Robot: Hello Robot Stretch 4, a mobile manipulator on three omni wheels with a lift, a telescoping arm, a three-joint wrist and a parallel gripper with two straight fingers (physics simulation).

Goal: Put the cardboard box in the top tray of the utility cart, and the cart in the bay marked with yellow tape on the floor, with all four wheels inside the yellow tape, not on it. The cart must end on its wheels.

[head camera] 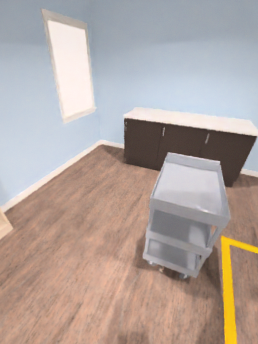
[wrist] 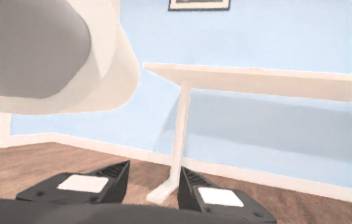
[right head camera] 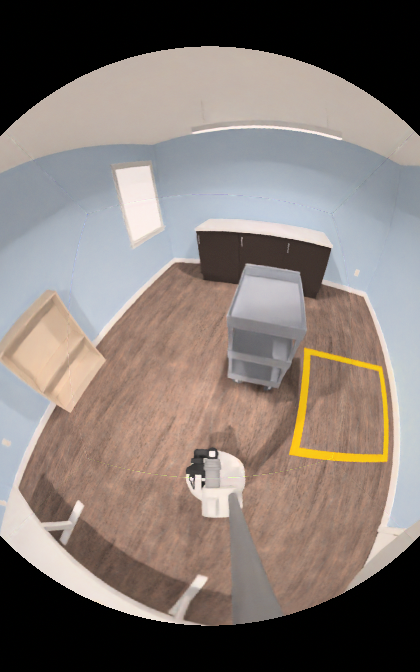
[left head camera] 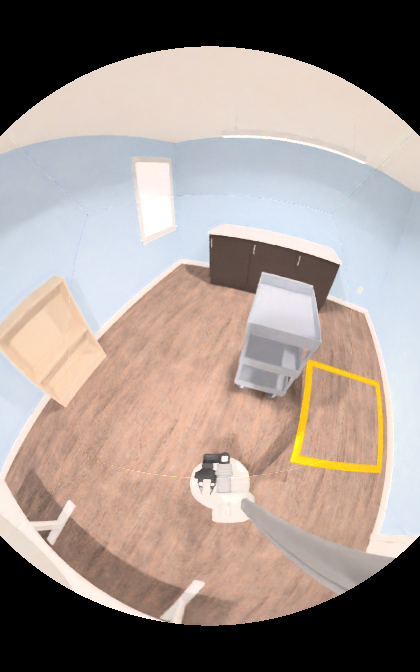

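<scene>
The grey three-tier utility cart [head camera: 187, 185] [left head camera: 285, 310] [right head camera: 267, 300] stands upright on its wheels, left of the yellow tape bay [head camera: 228, 290] [left head camera: 337, 467] [right head camera: 344, 457] and outside it. Its top tray shows no box in it. The cardboard box does not show in these views. My gripper [wrist: 154, 178] is open, with its two black fingers apart and nothing between them. In the left and right head views the gripper is folded in over my white base, well away from the cart, and its fingertips are small there.
A dark cabinet [head camera: 185, 140] [left head camera: 272, 260] [right head camera: 262, 252] with a white top stands behind the cart. A wooden shelf unit [left head camera: 84, 377] [right head camera: 86, 382] stands at the left wall. A white table [wrist: 260, 80] shows in the wrist view; its feet [left head camera: 62, 522] [right head camera: 71, 522] show at the lower left.
</scene>
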